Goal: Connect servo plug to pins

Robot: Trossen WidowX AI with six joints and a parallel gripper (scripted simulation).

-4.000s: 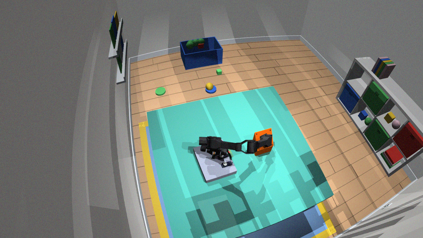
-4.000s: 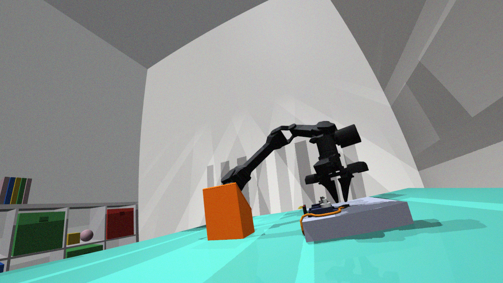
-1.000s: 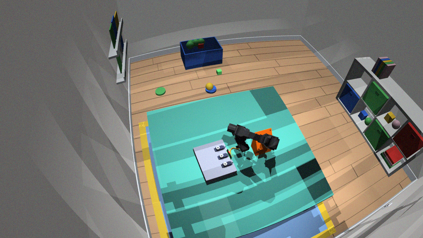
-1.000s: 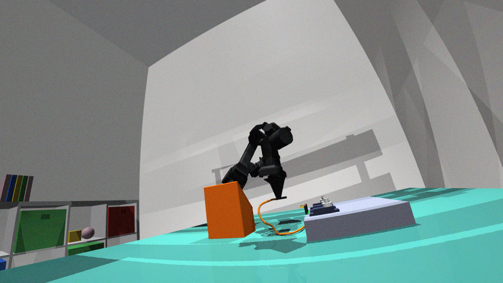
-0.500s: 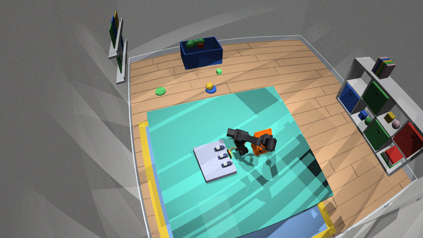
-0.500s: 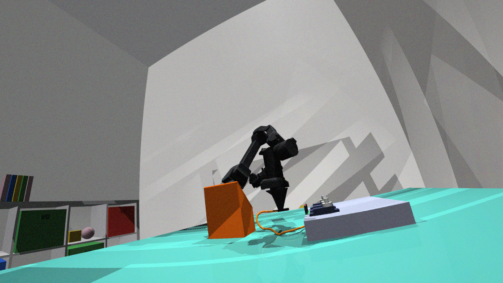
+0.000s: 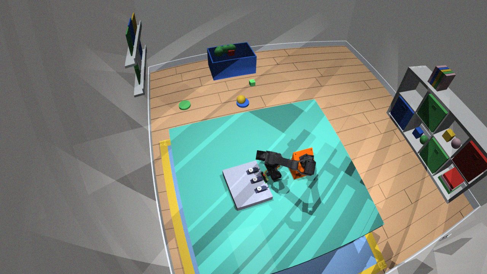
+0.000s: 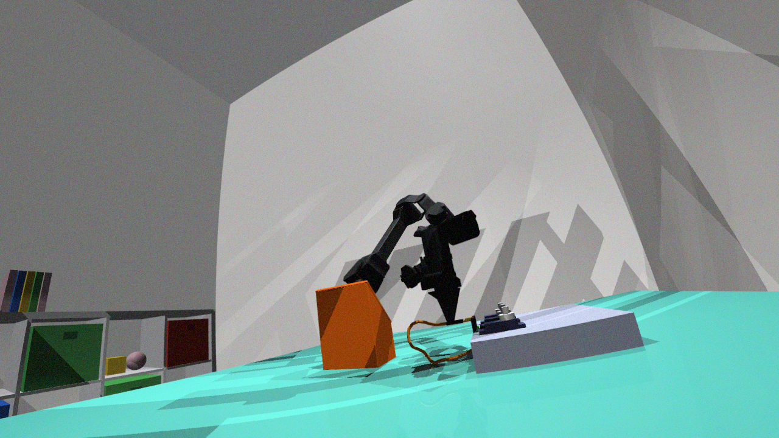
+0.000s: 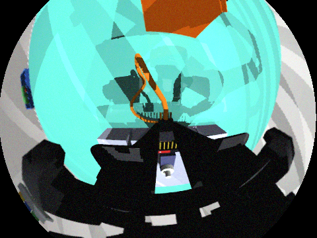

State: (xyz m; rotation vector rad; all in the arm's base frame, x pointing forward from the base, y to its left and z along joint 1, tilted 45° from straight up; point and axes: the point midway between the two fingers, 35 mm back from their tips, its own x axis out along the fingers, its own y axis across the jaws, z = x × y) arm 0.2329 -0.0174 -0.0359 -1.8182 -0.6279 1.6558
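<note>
The red band lies 50 mm ahead of my gripper tip. The rest, counted from my gripper tip: grey printed holder (200 mm ahead, 50 mm below); servo (100 mm ahead, 20 mm below).
</note>
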